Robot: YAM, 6 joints.
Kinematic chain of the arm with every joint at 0, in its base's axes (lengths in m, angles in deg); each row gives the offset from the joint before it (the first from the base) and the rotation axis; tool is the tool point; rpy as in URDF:
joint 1: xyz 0 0 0.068 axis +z
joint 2: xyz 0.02 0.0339 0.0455 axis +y
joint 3: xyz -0.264 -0.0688 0 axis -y
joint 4: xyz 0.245 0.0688 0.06 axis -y
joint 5: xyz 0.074 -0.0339 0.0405 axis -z
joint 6: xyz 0.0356 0 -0.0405 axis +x
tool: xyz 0 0 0 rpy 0 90 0
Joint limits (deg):
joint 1: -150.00..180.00
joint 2: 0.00..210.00
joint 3: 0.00..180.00
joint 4: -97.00..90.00
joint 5: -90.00..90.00
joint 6: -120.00..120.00
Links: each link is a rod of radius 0.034 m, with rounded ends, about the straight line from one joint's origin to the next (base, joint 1, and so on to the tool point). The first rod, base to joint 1, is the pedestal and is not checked.
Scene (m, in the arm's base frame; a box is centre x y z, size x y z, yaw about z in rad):
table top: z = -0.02
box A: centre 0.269 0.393 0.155 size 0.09 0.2 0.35 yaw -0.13
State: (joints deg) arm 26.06 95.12 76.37 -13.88 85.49 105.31
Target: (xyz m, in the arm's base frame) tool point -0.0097 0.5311 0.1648
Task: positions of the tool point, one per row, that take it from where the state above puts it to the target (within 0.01 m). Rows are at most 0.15 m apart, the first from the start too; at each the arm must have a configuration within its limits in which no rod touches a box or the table.
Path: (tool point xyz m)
1: 0.3302 0.2031 0.3777
2: 0.2927 0.2684 0.4426
3: 0.2335 0.3122 0.5029
4: 0.1630 0.3296 0.5538
5: 0.0926 0.3209 0.5917
6: 0.0314 0.2915 0.6142
7: -0.0149 0.2493 0.6209
8: -0.0257 0.3350 0.5901
9: -0.0322 0.4150 0.5356
10: -0.0335 0.4808 0.4594
11: -0.0295 0.5251 0.3665
12: -0.0211 0.5425 0.2652
13: -0.0097 0.5311 0.1648

